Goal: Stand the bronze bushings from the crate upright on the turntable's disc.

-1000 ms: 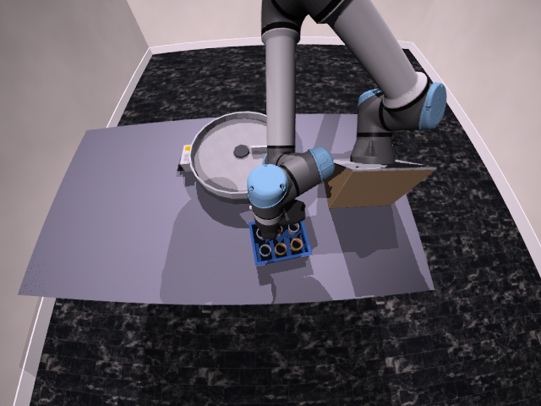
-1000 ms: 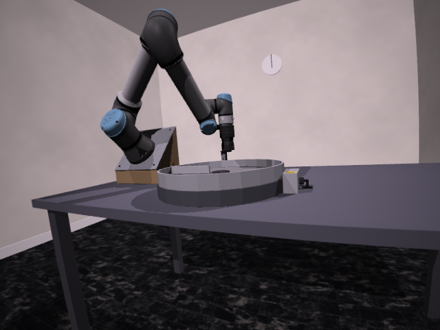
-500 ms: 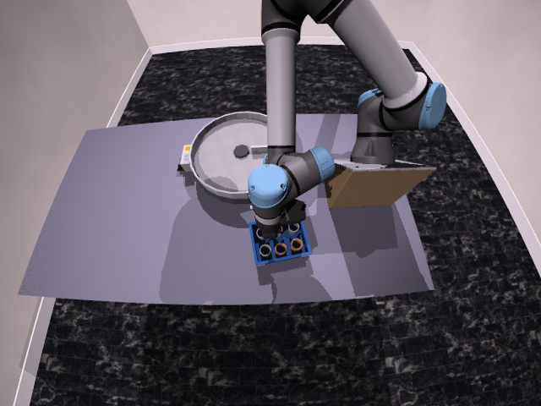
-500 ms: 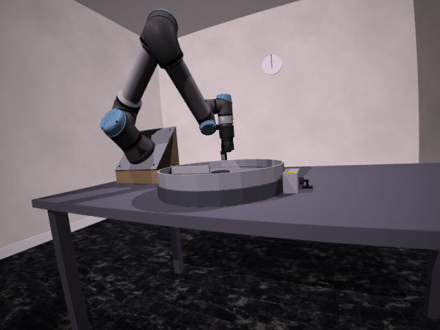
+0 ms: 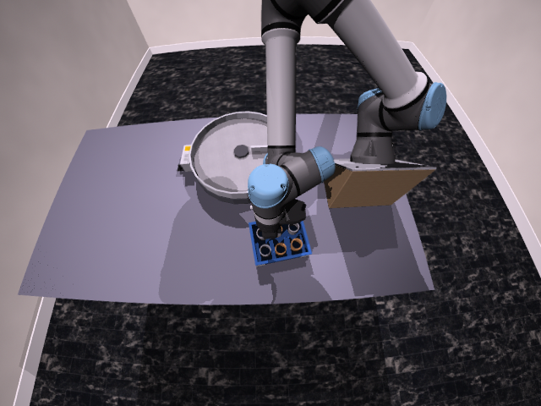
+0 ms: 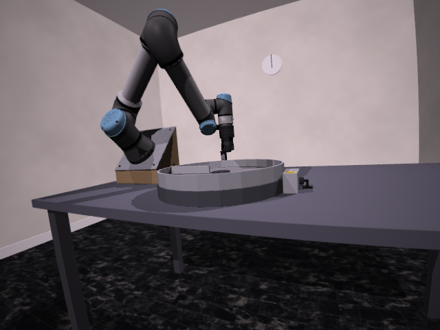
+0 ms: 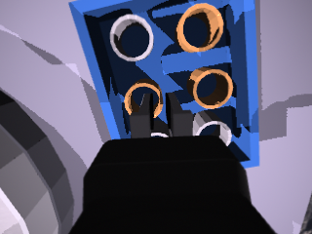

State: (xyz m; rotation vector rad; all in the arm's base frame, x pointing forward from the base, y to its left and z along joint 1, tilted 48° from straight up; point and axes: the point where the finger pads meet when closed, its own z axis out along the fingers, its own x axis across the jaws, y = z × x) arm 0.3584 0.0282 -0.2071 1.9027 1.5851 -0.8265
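The blue crate lies 50 mm below my hand and 20 mm to the left of it. Also, from my hand: turntable disc (360 mm to the right, 90 mm ahead, 20 mm below).
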